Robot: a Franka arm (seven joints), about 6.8 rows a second.
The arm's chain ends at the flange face. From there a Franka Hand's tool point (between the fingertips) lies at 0.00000 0.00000 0.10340 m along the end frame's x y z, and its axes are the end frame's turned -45 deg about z.
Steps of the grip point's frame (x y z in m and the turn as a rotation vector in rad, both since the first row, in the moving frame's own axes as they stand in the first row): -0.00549, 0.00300, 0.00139, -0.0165, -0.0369, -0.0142; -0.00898, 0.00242, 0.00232, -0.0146, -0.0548, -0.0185; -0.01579, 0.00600, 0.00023, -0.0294, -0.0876, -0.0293; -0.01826, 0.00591, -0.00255, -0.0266, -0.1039, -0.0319
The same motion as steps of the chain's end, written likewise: -0.00030, 0.00209, 0.00147, -0.0378, -0.0144, -0.0142; -0.00175, 0.00296, 0.00249, -0.0491, -0.0284, -0.0185; -0.00280, 0.00680, 0.00067, -0.0827, -0.0412, -0.0293; -0.00324, 0.00748, -0.00196, -0.0923, -0.0547, -0.0319
